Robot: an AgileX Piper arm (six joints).
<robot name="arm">
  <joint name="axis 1" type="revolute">
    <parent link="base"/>
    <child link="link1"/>
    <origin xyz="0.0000 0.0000 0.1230" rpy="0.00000 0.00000 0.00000"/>
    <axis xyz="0 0 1"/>
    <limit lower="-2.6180" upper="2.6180"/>
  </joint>
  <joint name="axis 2" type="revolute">
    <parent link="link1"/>
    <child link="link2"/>
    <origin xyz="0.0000 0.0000 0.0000" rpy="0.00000 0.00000 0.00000"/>
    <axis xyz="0 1 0"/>
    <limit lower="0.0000" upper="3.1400"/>
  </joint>
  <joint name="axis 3" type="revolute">
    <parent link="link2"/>
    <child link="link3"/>
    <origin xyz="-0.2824 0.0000 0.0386" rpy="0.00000 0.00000 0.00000"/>
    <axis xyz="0 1 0"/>
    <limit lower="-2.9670" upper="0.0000"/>
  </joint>
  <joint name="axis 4" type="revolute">
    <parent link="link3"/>
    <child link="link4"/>
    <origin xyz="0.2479 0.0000 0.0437" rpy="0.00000 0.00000 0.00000"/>
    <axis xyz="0.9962 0 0.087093"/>
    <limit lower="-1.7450" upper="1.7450"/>
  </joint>
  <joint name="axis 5" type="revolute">
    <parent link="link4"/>
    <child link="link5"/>
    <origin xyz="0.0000 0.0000 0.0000" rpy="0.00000 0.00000 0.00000"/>
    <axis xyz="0 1 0"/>
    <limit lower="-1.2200" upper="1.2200"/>
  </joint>
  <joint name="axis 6" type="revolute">
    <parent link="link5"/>
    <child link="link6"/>
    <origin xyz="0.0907 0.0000 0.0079" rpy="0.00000 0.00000 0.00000"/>
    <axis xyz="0.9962 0 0.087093"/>
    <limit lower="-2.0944" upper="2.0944"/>
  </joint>
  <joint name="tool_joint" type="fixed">
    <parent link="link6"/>
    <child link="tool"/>
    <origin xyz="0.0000 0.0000 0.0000" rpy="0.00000 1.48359 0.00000"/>
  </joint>
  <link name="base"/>
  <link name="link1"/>
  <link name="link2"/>
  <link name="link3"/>
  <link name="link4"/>
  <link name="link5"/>
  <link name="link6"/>
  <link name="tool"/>
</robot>
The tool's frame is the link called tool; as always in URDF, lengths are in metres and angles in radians.
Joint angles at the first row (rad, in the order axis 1, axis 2, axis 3, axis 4, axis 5, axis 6):
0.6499, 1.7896, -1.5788, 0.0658, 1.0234, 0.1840
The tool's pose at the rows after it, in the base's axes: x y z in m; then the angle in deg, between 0 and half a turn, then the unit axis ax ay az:
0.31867 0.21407 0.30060 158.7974 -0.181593 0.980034 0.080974
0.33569 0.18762 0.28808 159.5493 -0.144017 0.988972 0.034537
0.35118 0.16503 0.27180 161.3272 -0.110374 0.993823 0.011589
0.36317 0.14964 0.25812 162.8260 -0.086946 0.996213 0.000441
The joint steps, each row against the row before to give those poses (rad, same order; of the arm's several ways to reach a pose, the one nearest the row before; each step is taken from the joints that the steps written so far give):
-0.0584, -0.0091, 0.0000, -0.0658, 0.0293, 0.0411
-0.0658, 0.0188, 0.0181, -0.0777, 0.0106, 0.0370
-0.0656, 0.0308, 0.0166, -0.0239, -0.0040, 0.0125
-0.0476, 0.0328, 0.0041, -0.0064, -0.0068, 0.0040

